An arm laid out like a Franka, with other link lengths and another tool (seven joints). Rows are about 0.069 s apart.
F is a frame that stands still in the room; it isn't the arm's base.
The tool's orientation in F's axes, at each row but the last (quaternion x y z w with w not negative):
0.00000, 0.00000, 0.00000, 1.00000
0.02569, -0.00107, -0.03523, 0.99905
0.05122, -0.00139, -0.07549, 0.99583
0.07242, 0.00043, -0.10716, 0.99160
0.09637, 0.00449, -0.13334, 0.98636
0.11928, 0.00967, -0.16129, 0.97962
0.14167, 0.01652, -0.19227, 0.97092
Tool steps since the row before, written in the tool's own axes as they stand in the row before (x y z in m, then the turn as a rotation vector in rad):
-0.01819, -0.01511, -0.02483, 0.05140, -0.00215, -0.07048
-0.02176, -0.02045, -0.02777, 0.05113, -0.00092, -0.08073
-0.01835, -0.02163, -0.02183, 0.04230, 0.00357, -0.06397
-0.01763, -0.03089, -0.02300, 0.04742, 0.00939, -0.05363
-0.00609, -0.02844, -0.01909, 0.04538, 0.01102, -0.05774
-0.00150, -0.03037, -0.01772, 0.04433, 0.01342, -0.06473
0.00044, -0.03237, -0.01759, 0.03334, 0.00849, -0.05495
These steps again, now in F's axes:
-0.01819, -0.01511, -0.02483, 0.05140, -0.00215, -0.07048
-0.02303, -0.01742, -0.02879, 0.05126, -0.00038, -0.08065
-0.02116, -0.01629, -0.02384, 0.04303, 0.00366, -0.06348
-0.02345, -0.02281, -0.02690, 0.04911, 0.00671, -0.05250
-0.01306, -0.02165, -0.02390, 0.04765, 0.00957, -0.05615
-0.01074, -0.02326, -0.02413, 0.04755, 0.01376, -0.06233
-0.01144, -0.02389, -0.02561, 0.03530, 0.01070, -0.05332

